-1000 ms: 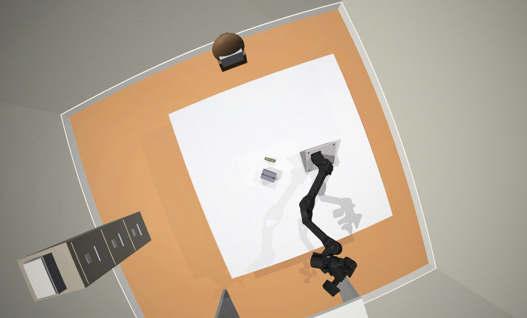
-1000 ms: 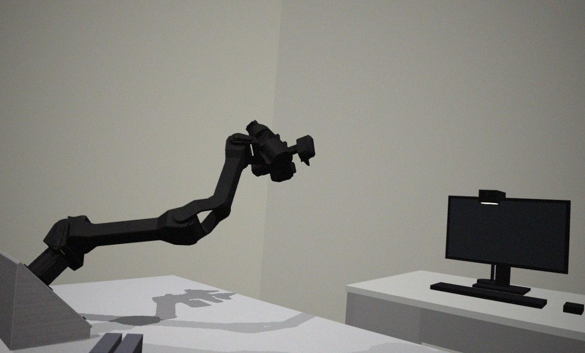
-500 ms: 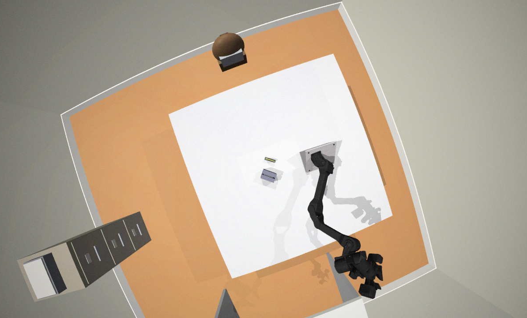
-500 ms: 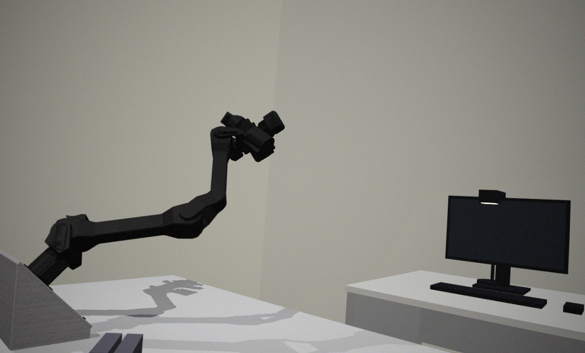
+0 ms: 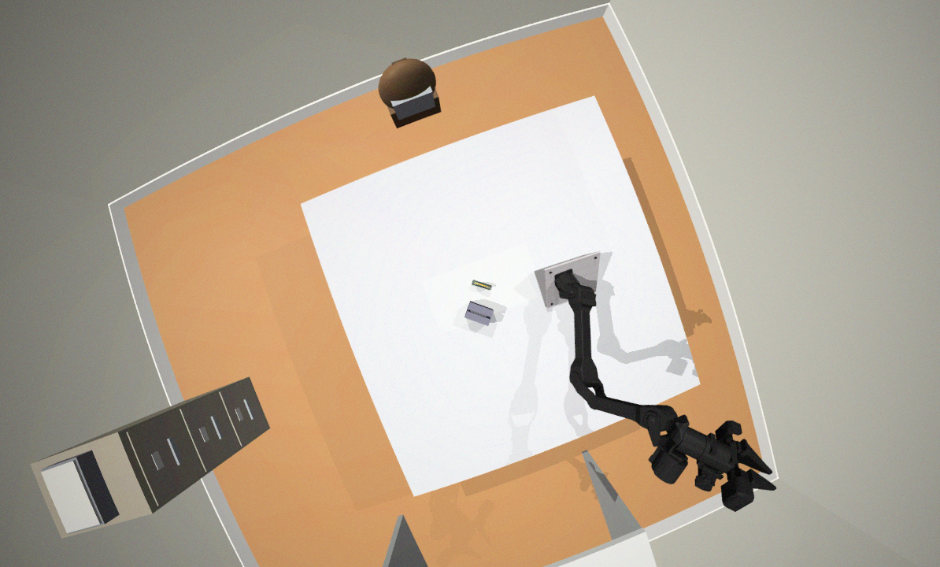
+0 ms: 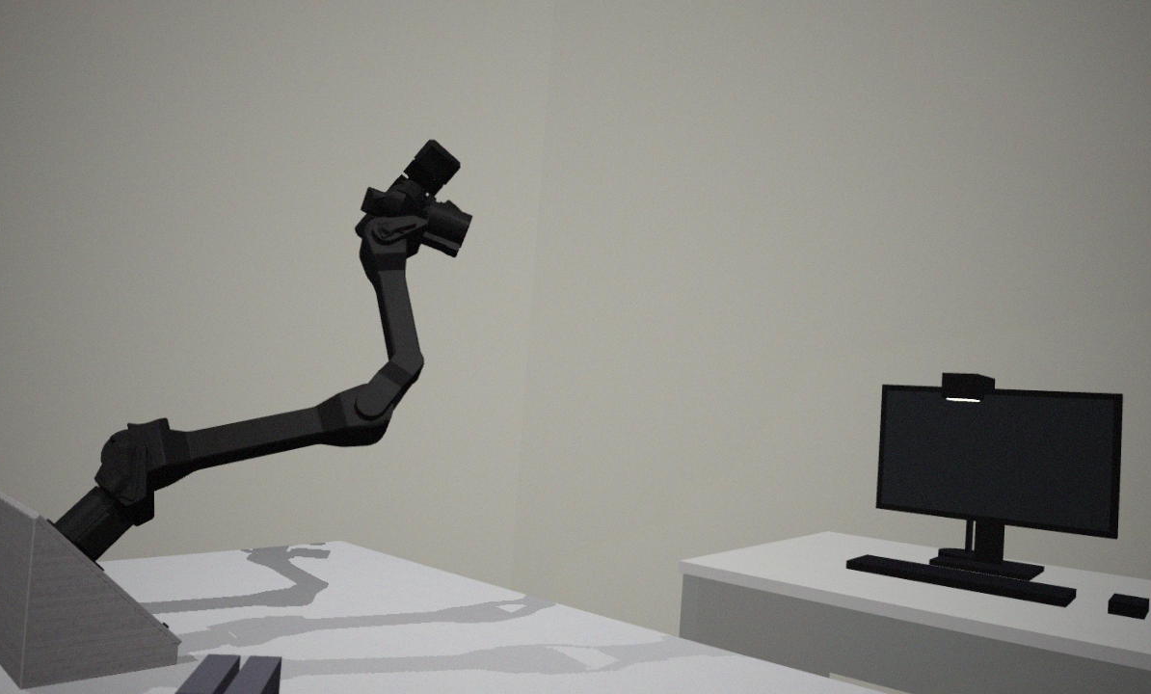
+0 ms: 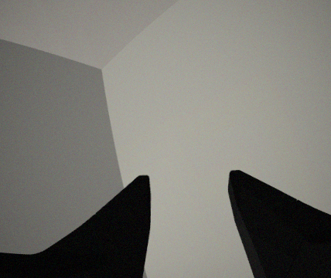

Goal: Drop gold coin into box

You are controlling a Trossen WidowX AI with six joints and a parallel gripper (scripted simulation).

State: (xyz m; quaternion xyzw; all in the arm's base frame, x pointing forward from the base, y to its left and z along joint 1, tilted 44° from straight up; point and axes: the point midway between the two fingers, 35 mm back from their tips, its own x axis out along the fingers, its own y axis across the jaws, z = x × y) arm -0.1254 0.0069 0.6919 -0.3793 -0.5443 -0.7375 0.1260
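Right now my gripper tip is 600 mm above the gold coin, 580 mm to the left of it and 400 mm short of it.
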